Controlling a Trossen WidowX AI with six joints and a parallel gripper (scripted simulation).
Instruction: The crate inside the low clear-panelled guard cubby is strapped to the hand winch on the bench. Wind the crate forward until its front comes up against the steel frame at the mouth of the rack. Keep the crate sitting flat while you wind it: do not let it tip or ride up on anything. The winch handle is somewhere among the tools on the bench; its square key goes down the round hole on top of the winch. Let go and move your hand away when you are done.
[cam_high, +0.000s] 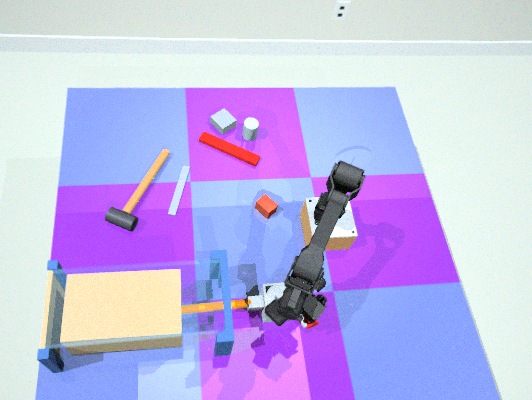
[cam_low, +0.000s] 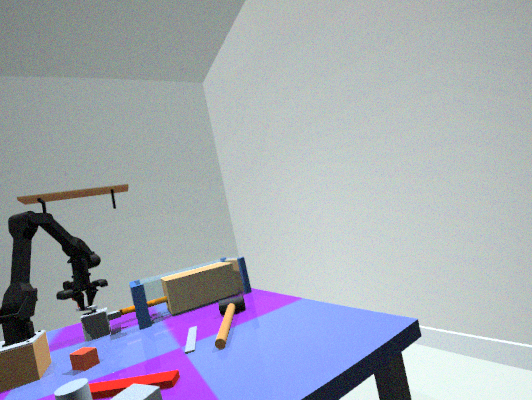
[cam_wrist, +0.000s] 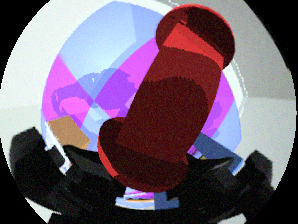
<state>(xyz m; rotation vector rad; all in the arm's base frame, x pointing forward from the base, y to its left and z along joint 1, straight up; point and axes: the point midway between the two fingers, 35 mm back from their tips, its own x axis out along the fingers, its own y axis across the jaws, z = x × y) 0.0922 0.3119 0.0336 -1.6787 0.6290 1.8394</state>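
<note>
My gripper tip is now 4 cm past the red knob, 4 cm to the right of it and 4 cm below it. Also, from my gripper tip: winch handle: 1 cm behind, 1 cm to the left, 1 cm above; winch: 2 cm ahead, 5 cm to the right, 7 cm below; grey strip: 40 cm ahead, 41 cm to the right, 10 cm below.
</note>
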